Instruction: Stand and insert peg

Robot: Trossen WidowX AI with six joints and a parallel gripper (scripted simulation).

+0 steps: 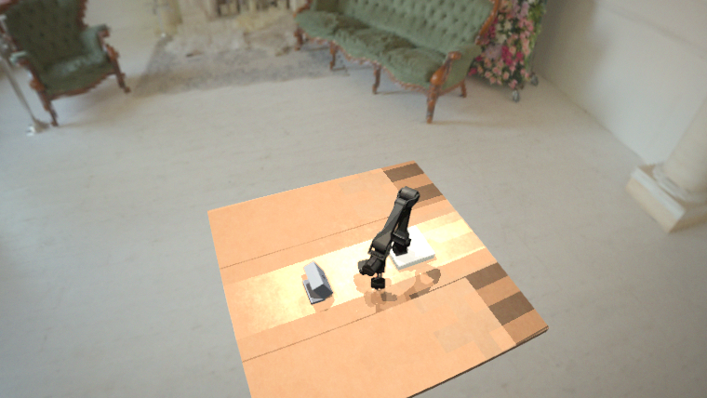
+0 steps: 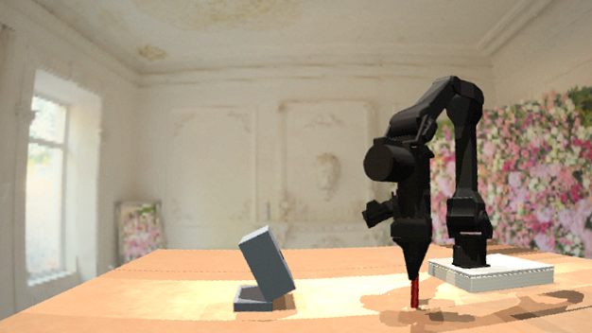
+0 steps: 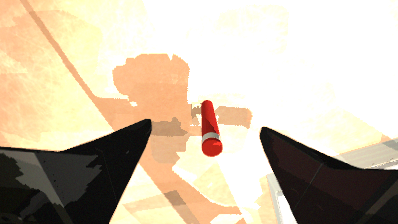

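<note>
My gripper tip is right at the red peg. Also, from my gripper tip: grey sloped panel: 250 mm ahead, 70 mm to the right, 20 mm above; grey foot: 280 mm ahead, 70 mm to the right, 50 mm below.
</note>
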